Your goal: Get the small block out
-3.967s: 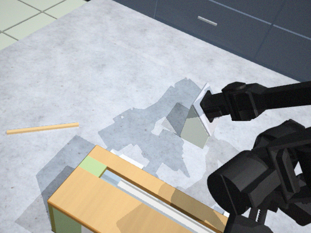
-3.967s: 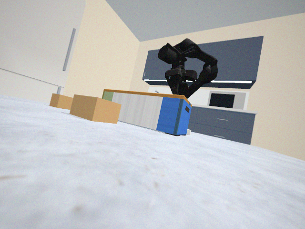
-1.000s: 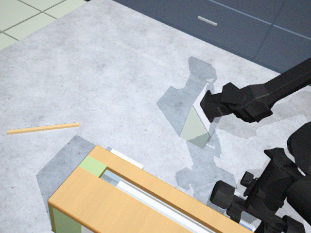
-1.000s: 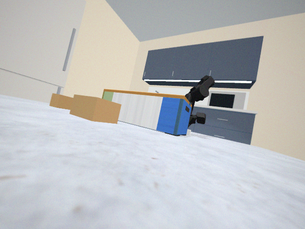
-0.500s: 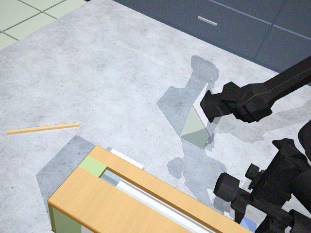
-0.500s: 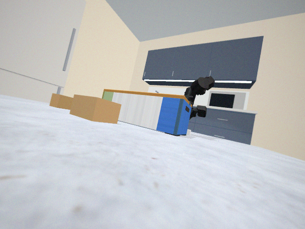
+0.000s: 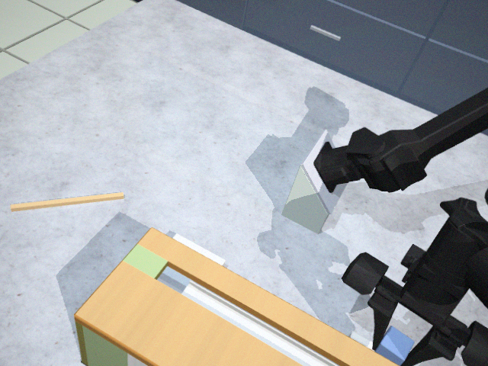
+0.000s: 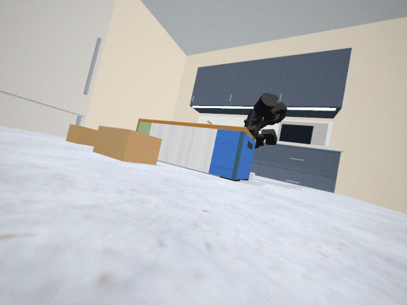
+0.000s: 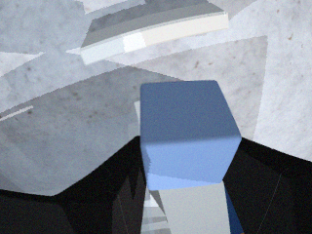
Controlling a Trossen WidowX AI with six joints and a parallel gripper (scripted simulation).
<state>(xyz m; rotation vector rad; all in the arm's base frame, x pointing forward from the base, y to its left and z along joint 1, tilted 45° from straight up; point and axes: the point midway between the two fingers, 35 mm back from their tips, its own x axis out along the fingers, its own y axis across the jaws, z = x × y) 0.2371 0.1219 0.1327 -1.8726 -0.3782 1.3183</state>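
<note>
Now: the light-blue block 1 cm behind my gripper tip and 1 cm above it. From my gripper tip the other things lie so: box 7 cm ahead, 15 cm to the right, 1 cm below; thin wooden stick 1 cm behind, 52 cm to the right, 7 cm below.
</note>
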